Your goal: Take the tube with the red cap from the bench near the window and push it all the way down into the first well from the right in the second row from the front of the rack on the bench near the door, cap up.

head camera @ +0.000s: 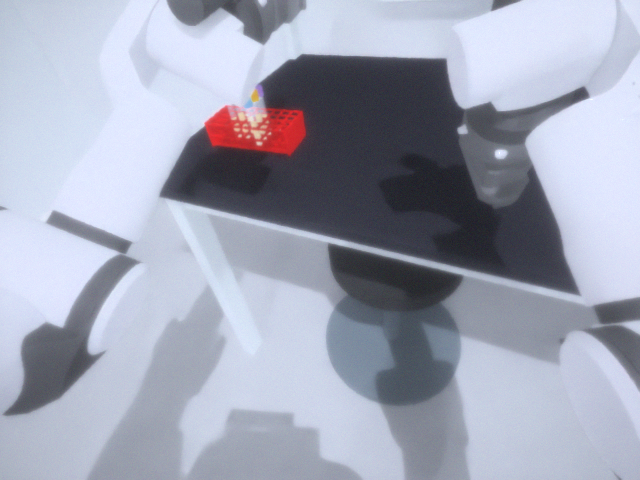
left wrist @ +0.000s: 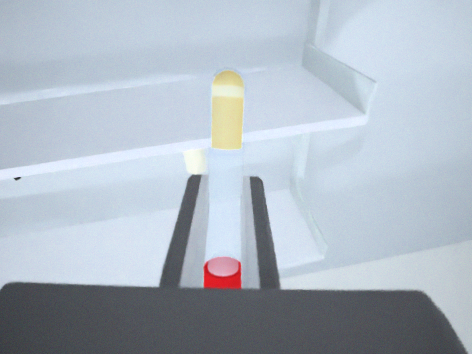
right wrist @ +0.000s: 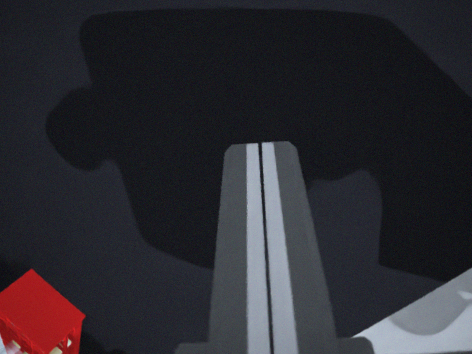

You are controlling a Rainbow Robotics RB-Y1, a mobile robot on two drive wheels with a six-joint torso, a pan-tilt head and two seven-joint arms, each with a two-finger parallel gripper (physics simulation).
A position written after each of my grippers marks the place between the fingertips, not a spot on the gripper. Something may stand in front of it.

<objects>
My right gripper shows in the head camera view (pixel 481 183) and in the right wrist view (pixel 261 168); in the left wrist view it is out of frame.
</objects>
